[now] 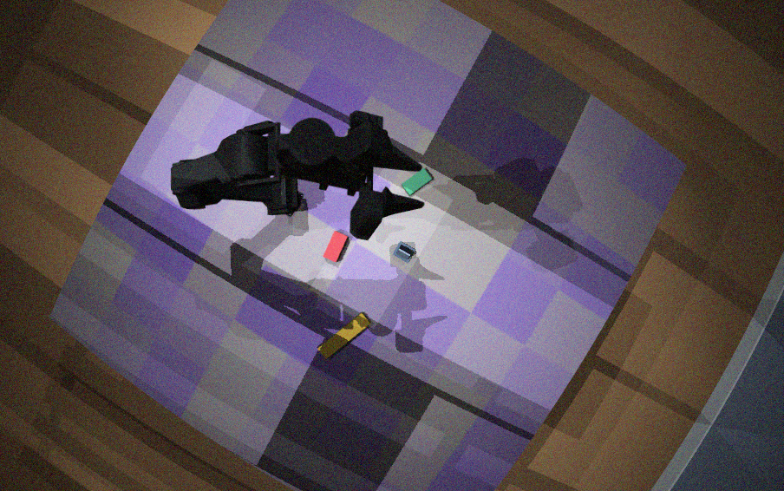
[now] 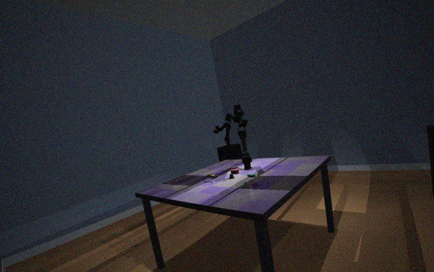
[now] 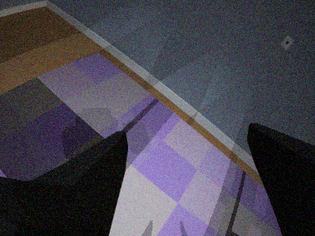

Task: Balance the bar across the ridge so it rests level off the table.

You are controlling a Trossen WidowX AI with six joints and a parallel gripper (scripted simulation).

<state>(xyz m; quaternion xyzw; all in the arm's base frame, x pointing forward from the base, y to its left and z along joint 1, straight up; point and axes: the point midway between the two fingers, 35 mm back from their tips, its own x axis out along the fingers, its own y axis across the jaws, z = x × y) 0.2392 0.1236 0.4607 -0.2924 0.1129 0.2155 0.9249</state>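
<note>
My gripper tip is now 2 cm short of the yellow bar, 34 cm to the left of it and 44 cm above it. From my gripper tip the other things lie so: red block 10 cm behind, 17 cm to the right, 43 cm below; then green block 2 cm behind, 6 cm to the left, 44 cm below.
</note>
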